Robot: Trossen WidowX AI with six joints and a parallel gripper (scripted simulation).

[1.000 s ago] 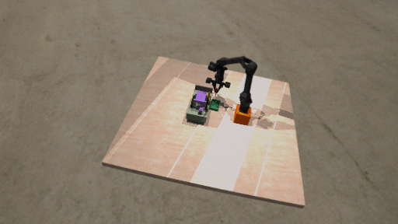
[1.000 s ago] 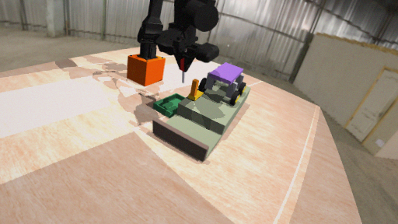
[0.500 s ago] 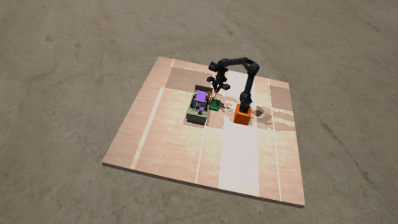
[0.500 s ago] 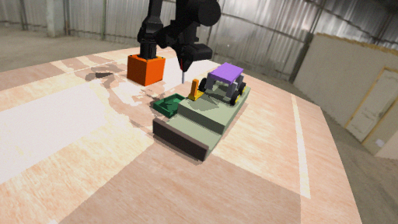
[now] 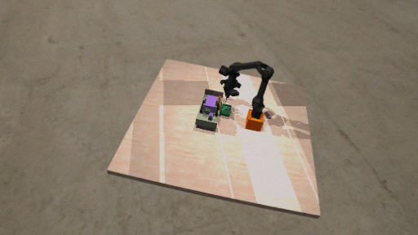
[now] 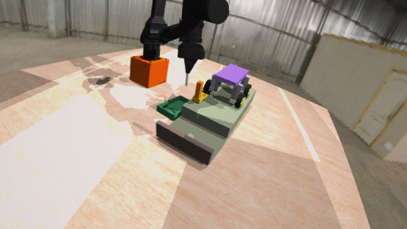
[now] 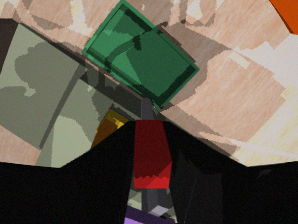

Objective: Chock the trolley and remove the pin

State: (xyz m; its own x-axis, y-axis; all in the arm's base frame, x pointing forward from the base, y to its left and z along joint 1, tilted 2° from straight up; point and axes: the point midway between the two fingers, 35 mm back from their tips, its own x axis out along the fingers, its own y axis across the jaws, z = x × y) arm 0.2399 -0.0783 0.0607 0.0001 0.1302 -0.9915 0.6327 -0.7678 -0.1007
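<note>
Now: the yellow chock 50 mm below my gripper tip, 50 mm ahead of it and 20 mm to the left of it. From my gripper tip the other things lie so: stop pin (right at my gripper tip); then dark raised lip (140 mm to the right, 120 mm ahead, 100 mm below); then trolley (110 mm to the left, 100 mm ahead, 30 mm below).
</note>
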